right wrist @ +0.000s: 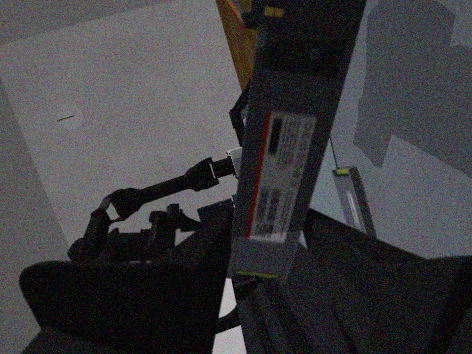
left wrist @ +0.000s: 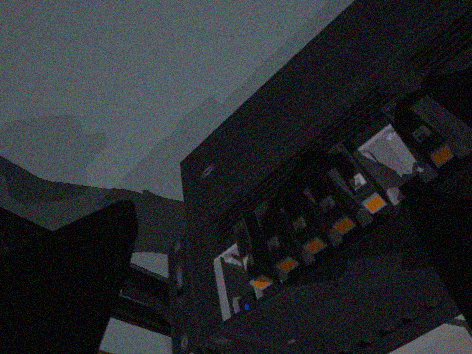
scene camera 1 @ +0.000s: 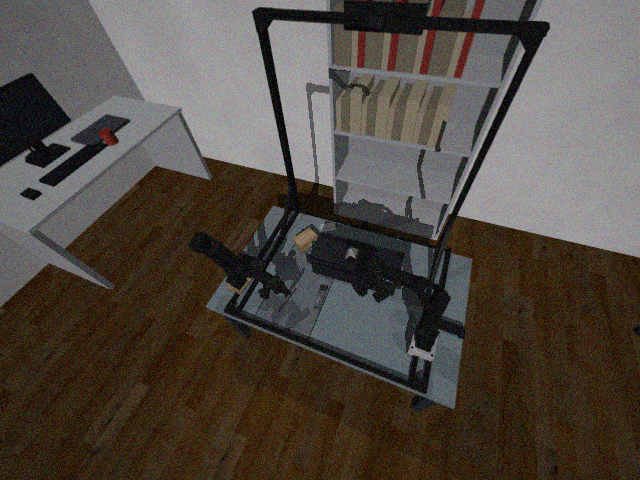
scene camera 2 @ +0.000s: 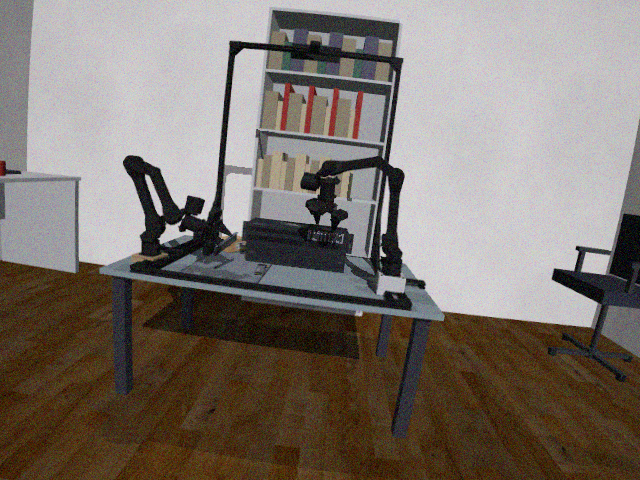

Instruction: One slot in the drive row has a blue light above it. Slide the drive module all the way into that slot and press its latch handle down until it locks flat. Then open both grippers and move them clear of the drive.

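Places are measured from the left arm's base along level axes (x ahead, y down, z left), in centimetres.
Pixels of known places: left gripper, between the fingertips: [left wrist: 273, 208] [scene camera 2: 325, 228]; right gripper, between the fingertips: [right wrist: 266, 217] [scene camera 1: 291, 294] [scene camera 2: 231, 240]; left arm's base, origin of its link: [right wrist: 232, 165] [scene camera 1: 424, 342] [scene camera 2: 391, 274]; right arm's base, origin of its link: [scene camera 1: 238, 282] [scene camera 2: 150, 254].
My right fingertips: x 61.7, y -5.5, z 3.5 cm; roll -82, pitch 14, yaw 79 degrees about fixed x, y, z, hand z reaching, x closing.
Ahead of a thing's pixels: the offset from my right fingertips to its middle. "spot": to the spot under its first point. Level surfaces: height alone.
The black drive chassis @(dx -22.1, dy +4.0, dz -29.7 cm) [scene camera 1: 347, 259] [scene camera 2: 290, 243] [left wrist: 284, 133] stands mid-table. In the left wrist view its drive row shows several seated drives with orange tabs @(spot: dx -35.1, dy -4.2, dz -22.2 cm) [left wrist: 315, 246]. A small blue light @(spot: dx -40.2, dy -4.5, dz -23.2 cm) [left wrist: 246, 307] glows by the light-grey open slot @(spot: dx -41.4, dy -1.6, dz -23.6 cm) [left wrist: 227, 277] at the row's lower left end. My right gripper [scene camera 1: 270, 286] [scene camera 2: 209, 234] [right wrist: 266, 217] is shut on the grey drive module @(dx +1.0, dy +0.3, dz +2.7 cm) [right wrist: 277, 175] [scene camera 2: 225, 243] with its white and red label, held left of the chassis and apart from it. My left gripper [scene camera 1: 370, 290] [scene camera 2: 327, 216] is open and empty, just above the chassis front.
A tan wooden block @(dx +11.0, dy +9.6, dz -37.5 cm) [scene camera 1: 305, 238] [right wrist: 238, 42] lies left of the chassis. A small grey strip @(spot: dx -9.9, dy +11.7, dz -5.5 cm) [right wrist: 352, 200] [scene camera 2: 261, 269] lies on the table @(dy +12.8 cm) [scene camera 1: 366, 329]. A black frame [scene camera 1: 275, 110] [scene camera 2: 225, 143] surrounds the workspace. A bookshelf [scene camera 1: 339, 157] [scene camera 2: 263, 143] stands behind.
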